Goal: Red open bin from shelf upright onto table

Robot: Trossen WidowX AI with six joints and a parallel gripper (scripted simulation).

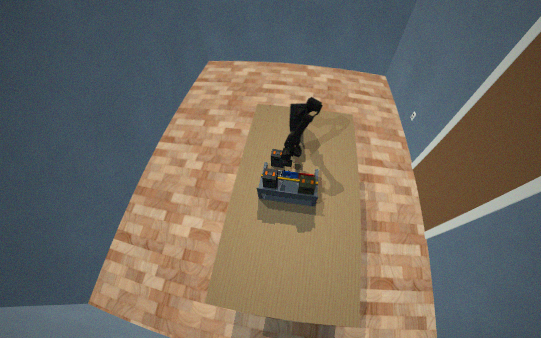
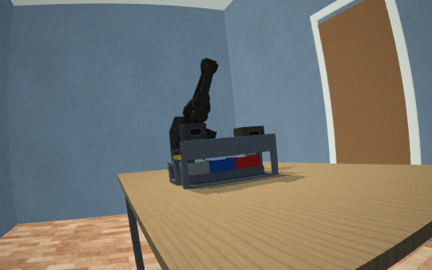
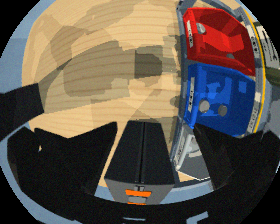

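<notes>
My gripper is now 16 cm to the right of the red bin, 10 cm short of it and 7 cm above it. Also, from my hand: blue bin: 12 cm ahead, 7 cm below, 5 cm to the left; grey bin: 14 cm ahead, 7 cm below, 6 cm to the right.
</notes>
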